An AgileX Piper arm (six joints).
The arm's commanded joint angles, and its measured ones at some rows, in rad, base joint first. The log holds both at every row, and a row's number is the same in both.
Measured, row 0: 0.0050, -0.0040, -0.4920, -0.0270, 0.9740, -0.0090
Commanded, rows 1 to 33: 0.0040, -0.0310, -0.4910, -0.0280, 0.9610, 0.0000; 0.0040, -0.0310, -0.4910, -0.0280, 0.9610, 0.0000; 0.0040, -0.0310, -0.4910, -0.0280, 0.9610, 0.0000; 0.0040, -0.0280, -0.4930, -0.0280, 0.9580, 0.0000; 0.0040, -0.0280, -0.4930, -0.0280, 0.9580, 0.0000; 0.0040, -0.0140, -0.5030, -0.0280, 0.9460, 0.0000; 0.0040, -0.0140, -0.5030, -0.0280, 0.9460, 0.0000; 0.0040, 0.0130, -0.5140, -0.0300, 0.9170, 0.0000; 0.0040, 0.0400, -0.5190, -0.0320, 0.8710, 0.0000; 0.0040, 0.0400, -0.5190, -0.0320, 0.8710, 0.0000; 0.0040, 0.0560, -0.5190, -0.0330, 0.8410, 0.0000; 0.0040, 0.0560, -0.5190, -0.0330, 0.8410, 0.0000; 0.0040, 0.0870, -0.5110, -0.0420, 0.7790, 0.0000; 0.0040, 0.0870, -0.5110, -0.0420, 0.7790, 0.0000; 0.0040, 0.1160, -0.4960, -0.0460, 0.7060, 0.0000; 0.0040, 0.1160, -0.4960, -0.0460, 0.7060, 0.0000; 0.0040, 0.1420, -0.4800, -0.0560, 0.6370, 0.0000; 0.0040, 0.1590, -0.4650, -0.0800, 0.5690, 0.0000; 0.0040, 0.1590, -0.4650, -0.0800, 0.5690, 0.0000; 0.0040, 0.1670, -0.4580, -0.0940, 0.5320, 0.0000; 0.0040, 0.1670, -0.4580, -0.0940, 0.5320, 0.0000; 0.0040, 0.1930, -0.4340, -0.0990, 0.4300, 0.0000; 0.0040, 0.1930, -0.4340, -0.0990, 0.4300, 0.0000; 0.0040, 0.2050, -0.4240, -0.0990, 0.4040, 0.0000; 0.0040, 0.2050, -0.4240, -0.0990, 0.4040, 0.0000; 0.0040, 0.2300, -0.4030, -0.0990, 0.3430, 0.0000; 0.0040, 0.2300, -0.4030, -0.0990, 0.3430, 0.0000; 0.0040, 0.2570, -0.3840, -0.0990, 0.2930, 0.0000; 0.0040, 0.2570, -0.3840, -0.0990, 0.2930, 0.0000; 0.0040, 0.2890, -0.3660, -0.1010, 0.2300, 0.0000; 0.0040, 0.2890, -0.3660, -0.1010, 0.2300, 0.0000; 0.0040, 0.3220, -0.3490, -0.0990, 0.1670, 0.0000; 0.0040, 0.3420, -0.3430, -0.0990, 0.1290, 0.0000
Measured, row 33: 0.0050, 0.3250, -0.3520, -0.0900, 0.1940, -0.0090
